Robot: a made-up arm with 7 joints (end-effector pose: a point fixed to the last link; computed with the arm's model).
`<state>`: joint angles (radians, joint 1 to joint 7).
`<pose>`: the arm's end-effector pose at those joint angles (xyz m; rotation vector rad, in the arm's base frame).
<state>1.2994 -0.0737 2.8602 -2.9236 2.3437 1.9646 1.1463</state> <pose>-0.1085 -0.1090 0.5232 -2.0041 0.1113 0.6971</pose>
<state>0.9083 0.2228 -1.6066 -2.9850 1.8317 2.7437 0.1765</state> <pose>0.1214 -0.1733 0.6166 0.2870 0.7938 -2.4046</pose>
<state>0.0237 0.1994 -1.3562 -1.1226 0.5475 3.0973 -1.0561</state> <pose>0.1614 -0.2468 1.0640 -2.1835 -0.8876 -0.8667</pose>
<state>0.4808 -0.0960 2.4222 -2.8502 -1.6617 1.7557 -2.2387</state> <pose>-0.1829 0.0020 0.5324 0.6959 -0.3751 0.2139</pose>
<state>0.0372 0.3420 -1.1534 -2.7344 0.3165 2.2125 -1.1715</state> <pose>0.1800 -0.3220 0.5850 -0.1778 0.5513 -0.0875</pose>
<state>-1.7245 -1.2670 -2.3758 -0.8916 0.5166 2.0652 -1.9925</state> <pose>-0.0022 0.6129 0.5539 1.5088 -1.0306 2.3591</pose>
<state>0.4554 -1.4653 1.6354 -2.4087 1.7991 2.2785 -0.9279</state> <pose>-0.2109 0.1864 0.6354 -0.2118 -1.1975 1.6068</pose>
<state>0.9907 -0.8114 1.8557 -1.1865 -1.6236 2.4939 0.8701</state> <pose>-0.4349 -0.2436 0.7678 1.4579 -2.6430 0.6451</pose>
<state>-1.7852 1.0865 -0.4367 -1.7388 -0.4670 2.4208 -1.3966</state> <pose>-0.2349 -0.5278 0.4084 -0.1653 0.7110 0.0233</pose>
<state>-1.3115 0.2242 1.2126 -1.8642 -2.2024 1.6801 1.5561</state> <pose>0.4493 -0.1406 0.7491 -2.0323 -0.9300 -1.1786</pose>
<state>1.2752 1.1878 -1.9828 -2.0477 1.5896 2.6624 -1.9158</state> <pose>0.3249 0.0473 0.8088 -1.8190 -0.8442 0.2799</pose>
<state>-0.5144 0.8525 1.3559 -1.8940 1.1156 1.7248 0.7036</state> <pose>0.5141 0.1431 0.6251 0.5227 1.6205 0.4357</pose>
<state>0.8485 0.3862 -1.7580 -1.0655 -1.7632 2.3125 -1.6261</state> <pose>0.4017 -0.0471 1.0097 -2.0923 1.8746 1.3845</pose>
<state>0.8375 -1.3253 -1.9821 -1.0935 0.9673 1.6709 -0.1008</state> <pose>-0.1564 -0.6354 0.5497 1.2638 -0.8199 -1.1994</pose>
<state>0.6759 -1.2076 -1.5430 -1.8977 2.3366 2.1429 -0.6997</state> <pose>0.0703 -0.4598 0.6039 2.3087 -1.1169 -1.2769</pose>
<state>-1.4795 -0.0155 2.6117 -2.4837 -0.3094 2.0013 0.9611</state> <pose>0.1524 0.2781 0.6655 -1.2830 0.0299 0.3585</pose>
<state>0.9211 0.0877 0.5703 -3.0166 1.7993 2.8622 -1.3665</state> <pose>0.1484 0.1265 0.5905 -0.4189 -0.0672 1.1035</pose>
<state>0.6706 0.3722 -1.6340 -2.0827 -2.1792 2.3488 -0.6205</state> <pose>0.3308 -0.2135 0.7052 -1.8875 1.1923 1.7521</pose>
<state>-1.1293 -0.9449 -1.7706 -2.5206 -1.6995 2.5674 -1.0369</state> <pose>-0.2682 -0.0830 0.6426 -1.0661 0.5636 -0.4688</pose>
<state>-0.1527 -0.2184 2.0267 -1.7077 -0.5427 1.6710 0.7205</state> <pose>-0.1644 0.3577 0.8573 -1.0219 -1.0055 0.8902</pose>
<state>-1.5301 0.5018 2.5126 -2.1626 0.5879 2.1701 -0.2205</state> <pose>0.2727 0.0806 0.8898 0.2226 -0.2264 0.8743</pose>
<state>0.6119 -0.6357 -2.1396 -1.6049 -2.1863 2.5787 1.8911</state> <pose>-0.0011 -0.4556 0.7298 -1.5532 -0.1482 -2.1671</pose>
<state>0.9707 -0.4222 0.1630 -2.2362 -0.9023 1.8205 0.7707</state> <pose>0.1124 0.2669 0.8625 -1.2544 -0.8283 0.2427</pose>
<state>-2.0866 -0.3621 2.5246 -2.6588 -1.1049 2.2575 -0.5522</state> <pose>0.2471 0.1293 0.5439 -1.3772 0.2760 2.1403</pose>
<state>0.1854 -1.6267 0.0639 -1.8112 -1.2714 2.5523 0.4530</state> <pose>-0.3311 -0.0037 0.8896 -1.1325 -2.1586 -1.2719</pose>
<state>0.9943 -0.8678 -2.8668 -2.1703 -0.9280 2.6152 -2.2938</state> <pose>-0.0664 -0.4529 0.4757 -0.3970 -0.3880 1.1838</pose>
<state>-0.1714 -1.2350 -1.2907 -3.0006 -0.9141 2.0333 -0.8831</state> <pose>0.0174 -0.2304 0.6545 -0.5633 -0.3329 0.3417</pose>
